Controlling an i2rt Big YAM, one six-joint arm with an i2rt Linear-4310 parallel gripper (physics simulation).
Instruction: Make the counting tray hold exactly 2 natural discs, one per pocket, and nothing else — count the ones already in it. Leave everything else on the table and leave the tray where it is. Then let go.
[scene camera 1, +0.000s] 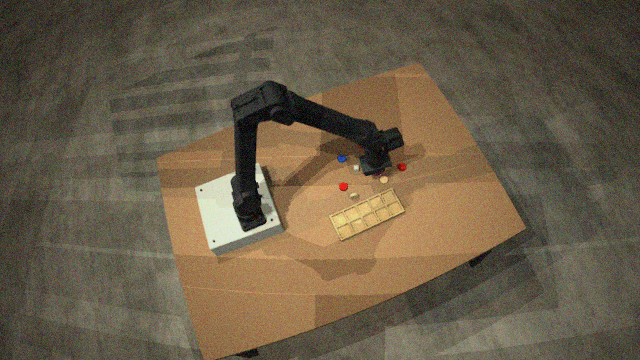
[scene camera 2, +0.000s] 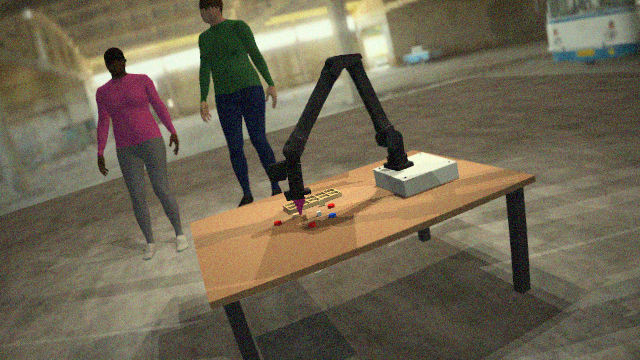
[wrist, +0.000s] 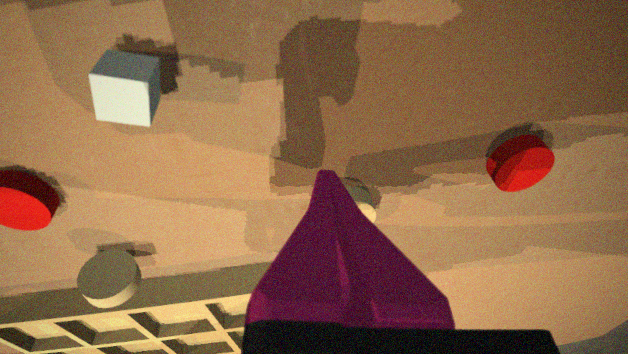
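The counting tray (scene camera 1: 373, 226) (scene camera 2: 287, 210) (wrist: 125, 311) is pale wood with two rows of pockets. I make out no disc for certain in it; a light patch in its left end pocket in scene camera 1 is too blurred to tell. One natural disc (scene camera 1: 354, 196) (wrist: 109, 277) lies on the table close to the tray's long side. Another natural disc (scene camera 1: 384, 179) (wrist: 369, 212) lies near the tray's far end, partly hidden behind my fingers in the wrist view. My gripper (scene camera 1: 378, 173) (scene camera 2: 300, 212) (wrist: 324, 180) is shut and empty, pointing down beside that second disc.
A red disc (scene camera 1: 343, 186) (scene camera 2: 331, 205) (wrist: 22, 210), another red disc (scene camera 1: 402, 167) (scene camera 2: 277, 223) (wrist: 522, 162) and a third red disc (scene camera 2: 312, 225) lie around the gripper. A white cube (scene camera 1: 356, 168) (scene camera 2: 319, 213) (wrist: 122, 97) and a blue disc (scene camera 1: 341, 158) (scene camera 2: 332, 215) lie towards the arm's base.
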